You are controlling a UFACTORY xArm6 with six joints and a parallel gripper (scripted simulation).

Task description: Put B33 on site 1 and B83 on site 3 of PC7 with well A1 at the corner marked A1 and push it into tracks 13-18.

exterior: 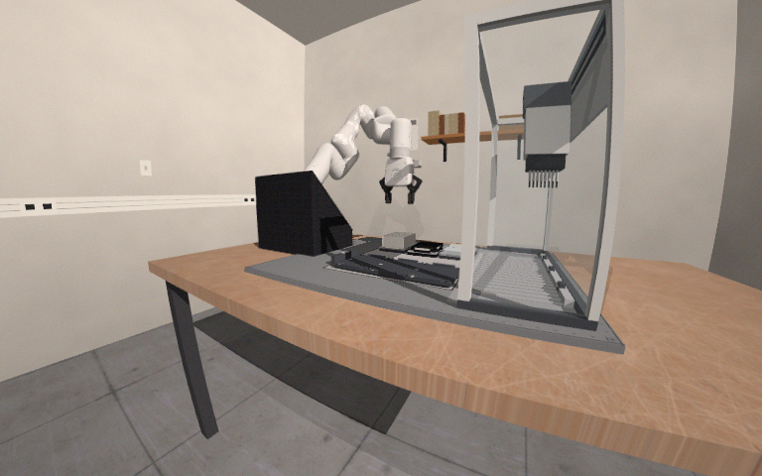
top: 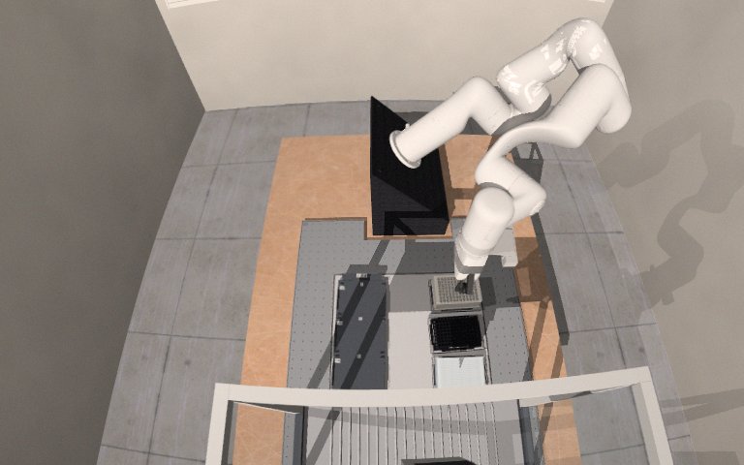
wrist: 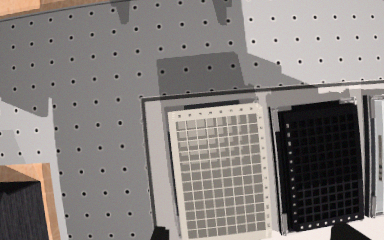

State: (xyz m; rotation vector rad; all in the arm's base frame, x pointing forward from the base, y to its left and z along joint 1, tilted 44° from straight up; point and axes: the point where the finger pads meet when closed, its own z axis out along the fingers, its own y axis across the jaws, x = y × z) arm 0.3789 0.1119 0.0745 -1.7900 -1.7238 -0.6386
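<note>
My hand is 17 cm above the nest S1 and 2 cm to the right of it. The rest, counted from my hand: black plate B38: 16 cm below, 11 cm ahead, 1 cm to the left; then plate carrier PC7: 24 cm to the right, 16 cm below, 12 cm ahead; then nest S3: 22 cm ahead, 17 cm below, 2 cm to the left.
</note>
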